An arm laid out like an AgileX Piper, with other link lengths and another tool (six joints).
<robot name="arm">
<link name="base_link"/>
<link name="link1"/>
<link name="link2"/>
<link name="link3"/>
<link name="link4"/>
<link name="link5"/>
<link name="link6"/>
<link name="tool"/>
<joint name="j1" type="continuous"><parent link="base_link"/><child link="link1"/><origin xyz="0 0 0.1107" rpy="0 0 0"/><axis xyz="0 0 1"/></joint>
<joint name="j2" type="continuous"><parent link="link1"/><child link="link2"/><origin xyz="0 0 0" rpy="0 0 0"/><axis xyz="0 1 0"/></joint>
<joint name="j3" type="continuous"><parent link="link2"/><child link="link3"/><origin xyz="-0.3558 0 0.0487" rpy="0 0 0"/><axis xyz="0 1 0"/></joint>
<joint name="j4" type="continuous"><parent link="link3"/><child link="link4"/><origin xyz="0.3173 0 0.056" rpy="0 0 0"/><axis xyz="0.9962 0 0.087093"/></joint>
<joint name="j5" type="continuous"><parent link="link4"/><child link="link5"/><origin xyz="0 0 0" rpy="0 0 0"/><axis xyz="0 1 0"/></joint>
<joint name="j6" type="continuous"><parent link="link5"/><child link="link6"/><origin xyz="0.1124 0 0.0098" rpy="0 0 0"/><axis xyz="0.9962 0 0.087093"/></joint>
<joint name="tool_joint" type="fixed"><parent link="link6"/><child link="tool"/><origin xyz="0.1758 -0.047 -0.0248" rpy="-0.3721 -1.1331 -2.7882"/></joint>
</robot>
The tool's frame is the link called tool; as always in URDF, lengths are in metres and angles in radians. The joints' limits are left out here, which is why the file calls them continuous.
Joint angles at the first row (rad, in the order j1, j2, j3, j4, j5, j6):
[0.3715, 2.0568, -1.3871, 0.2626, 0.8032, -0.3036]
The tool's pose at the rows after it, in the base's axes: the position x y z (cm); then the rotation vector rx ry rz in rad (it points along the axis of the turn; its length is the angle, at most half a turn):
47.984 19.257 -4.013 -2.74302 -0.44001 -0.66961
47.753 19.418 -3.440 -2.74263 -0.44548 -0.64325
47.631 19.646 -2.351 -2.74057 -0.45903 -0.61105
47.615 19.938 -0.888 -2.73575 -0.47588 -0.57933
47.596 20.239 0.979 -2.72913 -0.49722 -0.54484
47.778 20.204 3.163 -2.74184 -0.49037 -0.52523
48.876 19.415 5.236 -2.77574 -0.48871 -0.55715
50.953 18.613 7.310 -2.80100 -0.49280 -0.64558
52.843 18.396 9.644 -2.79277 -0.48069 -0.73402
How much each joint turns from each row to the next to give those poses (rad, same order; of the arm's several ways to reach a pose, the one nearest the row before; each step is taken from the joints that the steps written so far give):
[0.0000, -0.0001, -0.0062, 0.0077, 0.0123, 0.0000]
[0.0000, 0.0001, -0.0211, 0.0023, 0.0384, 0.0000]
[0.0000, -0.0001, -0.0382, -0.0001, 0.0595, 0.0000]
[0.0000, 0.0001, -0.0497, 0.0000, 0.0700, 0.0000]
[0.0000, 0.0000, -0.0615, 0.0000, 0.0837, 0.0000]
[0.0000, 0.0000, -0.0708, -0.0156, 0.0828, 0.0322]
[0.0000, 0.0000, -0.0670, -0.0488, 0.0504, 0.0416]
[0.0000, 0.0000, -0.0635, -0.0573, 0.0123, 0.0322]
[-0.0057, -0.0039, -0.0618, -0.0221, 0.0073, 0.0154]

